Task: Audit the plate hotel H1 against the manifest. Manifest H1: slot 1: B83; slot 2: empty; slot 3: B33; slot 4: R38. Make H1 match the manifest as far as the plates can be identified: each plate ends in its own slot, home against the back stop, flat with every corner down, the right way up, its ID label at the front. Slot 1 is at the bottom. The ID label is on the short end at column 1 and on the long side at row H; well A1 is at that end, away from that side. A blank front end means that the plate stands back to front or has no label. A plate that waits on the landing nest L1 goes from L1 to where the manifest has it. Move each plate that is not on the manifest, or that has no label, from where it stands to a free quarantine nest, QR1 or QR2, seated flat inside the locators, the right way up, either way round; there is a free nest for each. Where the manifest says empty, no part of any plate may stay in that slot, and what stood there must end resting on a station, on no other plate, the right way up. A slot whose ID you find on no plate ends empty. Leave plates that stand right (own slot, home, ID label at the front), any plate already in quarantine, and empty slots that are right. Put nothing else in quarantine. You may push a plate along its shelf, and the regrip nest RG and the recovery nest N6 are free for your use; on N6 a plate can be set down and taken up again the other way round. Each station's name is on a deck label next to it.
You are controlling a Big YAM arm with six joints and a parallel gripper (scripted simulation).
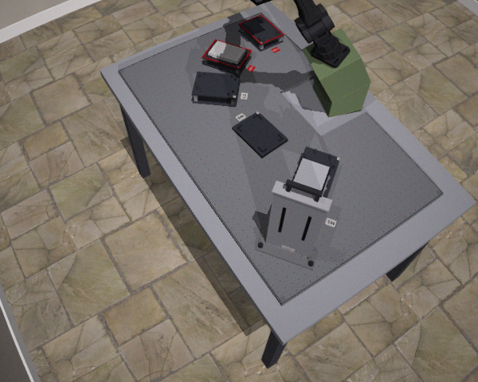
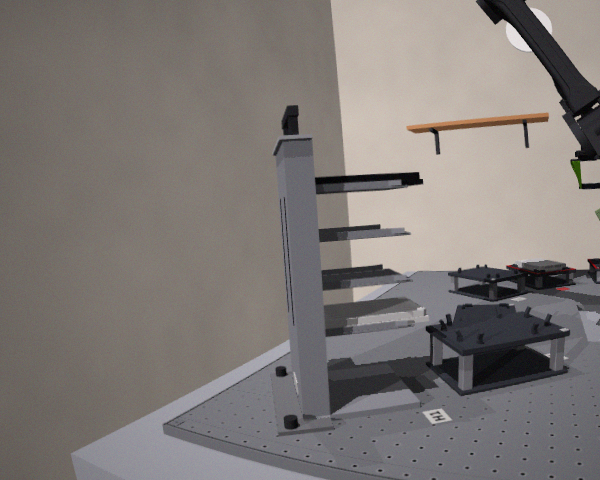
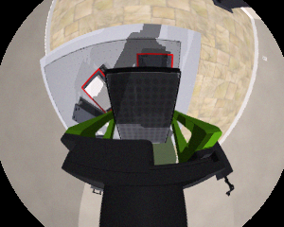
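The red-edged nest lies 4 cm behind my hand and 21 cm below it. Also, from my hand: deck label N6 (35 cm ahead, 25 cm to the left, 25 cm below); then H1 deck label (46 cm ahead, 75 cm to the left, 25 cm below); then landing nest L1 (33 cm ahead, 11 cm to the left, 20 cm below).
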